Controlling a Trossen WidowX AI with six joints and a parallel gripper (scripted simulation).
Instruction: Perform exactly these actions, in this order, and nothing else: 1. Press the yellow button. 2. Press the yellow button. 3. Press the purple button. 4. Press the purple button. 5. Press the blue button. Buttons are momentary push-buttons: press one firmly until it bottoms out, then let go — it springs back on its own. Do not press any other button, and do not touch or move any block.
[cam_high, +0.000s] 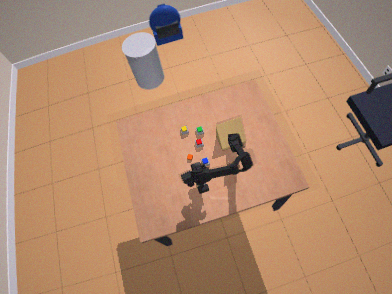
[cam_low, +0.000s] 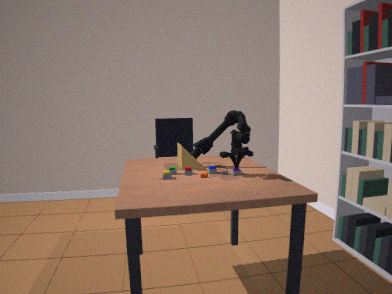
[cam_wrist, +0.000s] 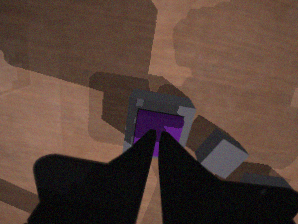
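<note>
Right now my gripper tip is 10 mm above the purple button. From my gripper tip the other things lie so: blue button 50 mm behind, 140 mm to the right; then grey block 10 mm behind, 70 mm to the right, 20 mm below; then orange block 40 mm ahead, 190 mm to the right, 20 mm below.
</note>
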